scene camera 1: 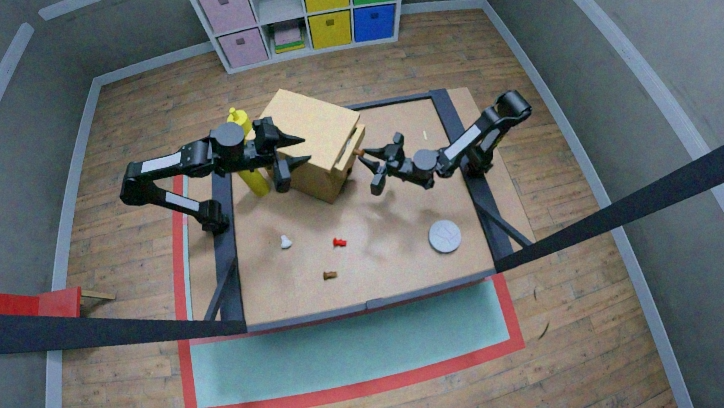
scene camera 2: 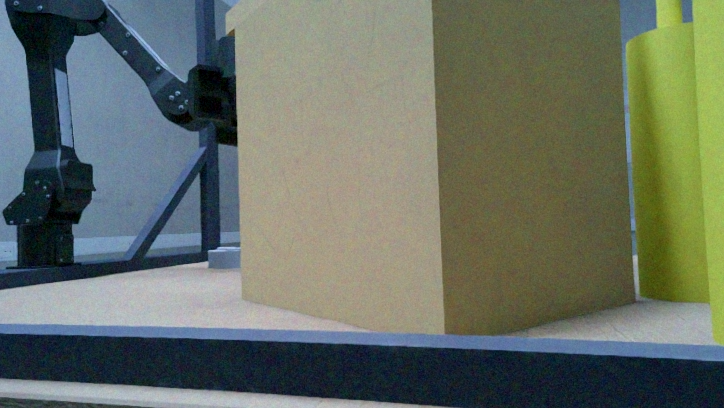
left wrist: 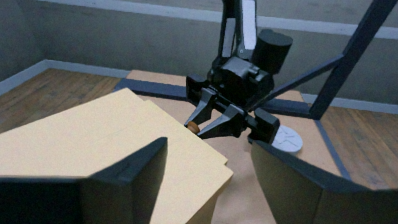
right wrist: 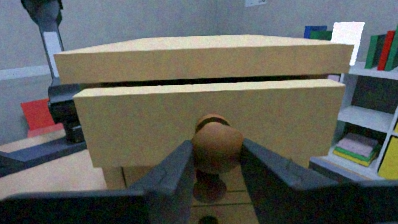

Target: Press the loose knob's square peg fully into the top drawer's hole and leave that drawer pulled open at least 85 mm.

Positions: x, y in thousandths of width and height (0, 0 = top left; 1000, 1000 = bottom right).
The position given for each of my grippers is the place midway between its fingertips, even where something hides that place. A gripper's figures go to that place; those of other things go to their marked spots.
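Grey disc (scene camera 1: 614, 580), 99 cm from the lens. My right gripper (scene camera 1: 497, 376), 86 cm from the lens. My left gripper (scene camera 1: 426, 364), 73 cm from the lens.
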